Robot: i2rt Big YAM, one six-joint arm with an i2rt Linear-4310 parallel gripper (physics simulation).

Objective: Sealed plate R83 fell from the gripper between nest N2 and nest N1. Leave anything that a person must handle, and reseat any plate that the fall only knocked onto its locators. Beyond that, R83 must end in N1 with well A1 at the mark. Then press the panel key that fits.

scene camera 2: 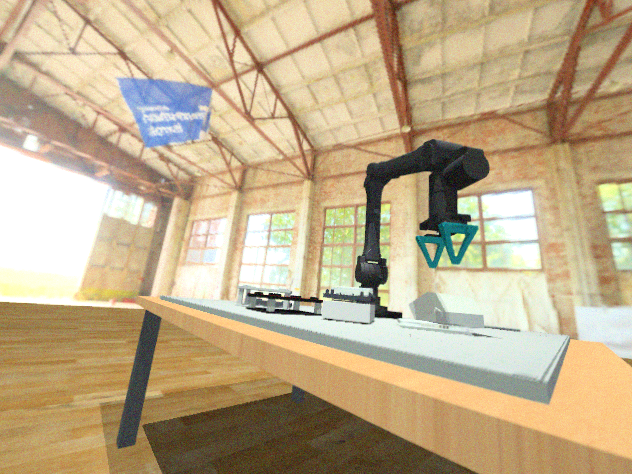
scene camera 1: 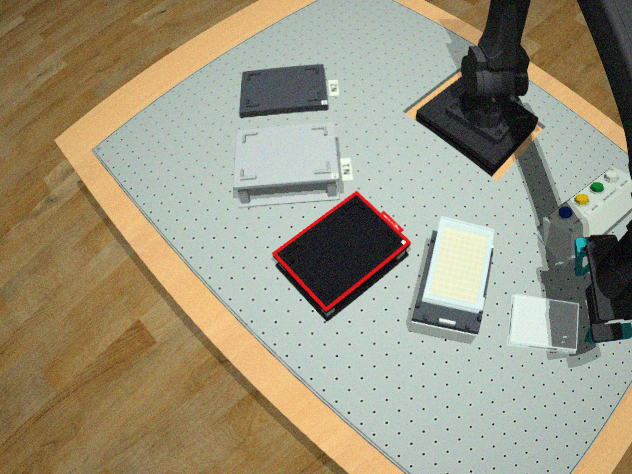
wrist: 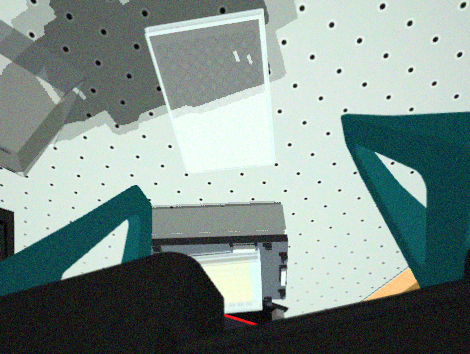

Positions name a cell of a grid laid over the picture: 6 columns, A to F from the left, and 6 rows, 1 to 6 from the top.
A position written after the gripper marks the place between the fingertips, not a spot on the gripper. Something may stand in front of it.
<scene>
The gripper (scene camera 1: F4) is open and holds nothing. Also in view: a clear well plate (scene camera 1: F5). Also in view: a black plate with red outline (scene camera 1: D4).
The clear well plate shows as well in the wrist view (wrist: C2). The gripper is seen too in scene camera 2 (scene camera 2: E4) and in the wrist view (wrist: D3).
</scene>
